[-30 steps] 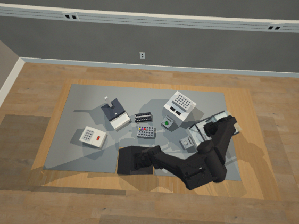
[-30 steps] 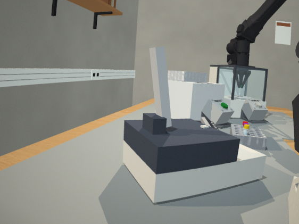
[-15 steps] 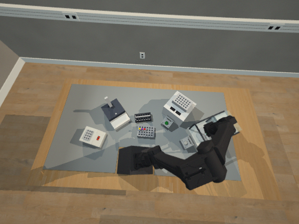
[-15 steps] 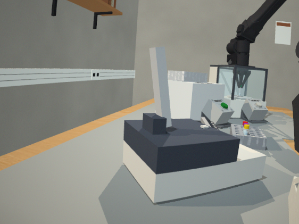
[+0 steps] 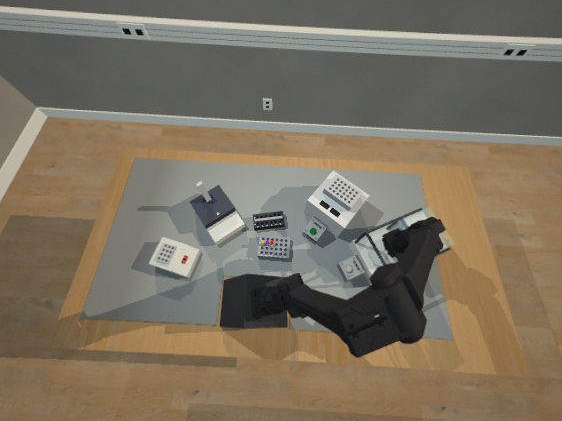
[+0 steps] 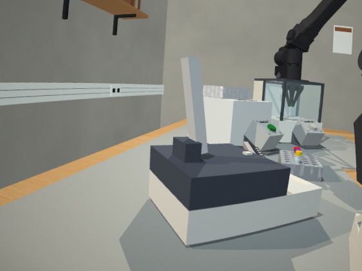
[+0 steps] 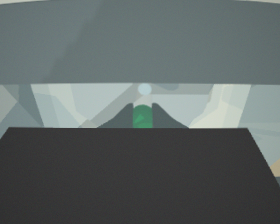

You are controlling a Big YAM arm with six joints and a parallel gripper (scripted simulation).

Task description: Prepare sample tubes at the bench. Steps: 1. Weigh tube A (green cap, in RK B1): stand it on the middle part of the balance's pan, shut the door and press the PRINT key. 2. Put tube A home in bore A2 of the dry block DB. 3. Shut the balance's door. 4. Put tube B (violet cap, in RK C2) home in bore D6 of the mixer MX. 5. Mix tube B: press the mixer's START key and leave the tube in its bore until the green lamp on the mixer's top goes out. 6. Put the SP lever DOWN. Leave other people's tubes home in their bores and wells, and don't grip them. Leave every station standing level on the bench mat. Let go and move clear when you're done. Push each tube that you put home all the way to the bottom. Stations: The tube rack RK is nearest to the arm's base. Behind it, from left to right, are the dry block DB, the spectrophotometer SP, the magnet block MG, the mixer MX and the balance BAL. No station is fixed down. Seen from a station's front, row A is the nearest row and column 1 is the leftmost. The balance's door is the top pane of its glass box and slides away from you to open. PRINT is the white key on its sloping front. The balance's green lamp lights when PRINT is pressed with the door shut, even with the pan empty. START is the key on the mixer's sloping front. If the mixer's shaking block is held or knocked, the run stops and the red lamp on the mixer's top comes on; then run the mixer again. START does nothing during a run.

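Now: the eight-sided pan 5 cm below my hand. From my hand the other things lie so: print key (4 cm behind, 14 cm to the left, 6 cm below); then balance door (3 cm ahead, 8 cm to the right, 8 cm above); then mixer block (24 cm ahead, 13 cm to the left, 3 cm above).
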